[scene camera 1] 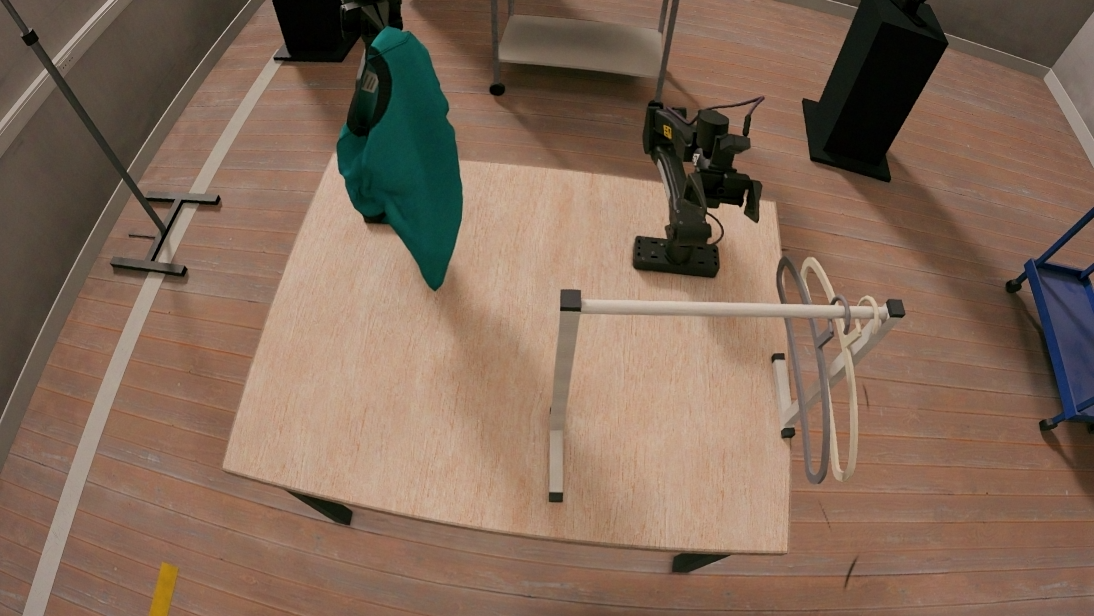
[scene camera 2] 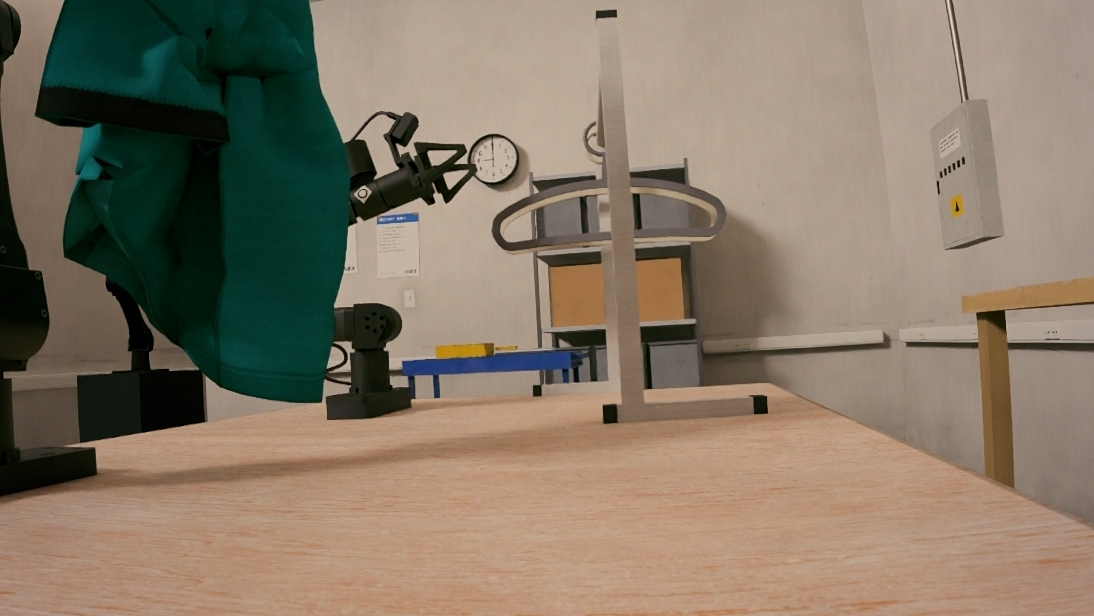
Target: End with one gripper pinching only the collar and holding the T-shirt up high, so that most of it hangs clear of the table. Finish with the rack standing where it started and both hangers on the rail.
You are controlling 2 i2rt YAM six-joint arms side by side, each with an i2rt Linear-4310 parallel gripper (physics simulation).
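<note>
The teal T-shirt [scene camera 1: 417, 145] [scene camera 2: 275, 229] with black trim hangs from my right gripper [scene camera 1: 376, 21], which is shut on its top near the dark collar band. The fingertips are hidden, so the exact pinch cannot be told. The shirt's lower end appears to hang above the table [scene camera 1: 344, 397] [scene camera 2: 612, 535]. My left gripper [scene camera 1: 754, 200] [scene camera 2: 468, 160] is open and empty, raised above its base. The rack [scene camera 1: 689, 308] [scene camera 2: 623, 267] stands upright on the table. A grey hanger [scene camera 1: 825, 413] [scene camera 2: 717, 214] and a cream hanger [scene camera 1: 853, 413] hang on the rail near its right end in scene camera 1.
The left arm's base [scene camera 1: 675, 256] [scene camera 2: 369, 403] stands behind the rack. The right arm's base [scene camera 2: 49, 468] is at the left edge of scene camera 2. A cart [scene camera 1: 578, 45] stands beyond the table, and a blue cart [scene camera 1: 1064, 329] stands on the floor at the right.
</note>
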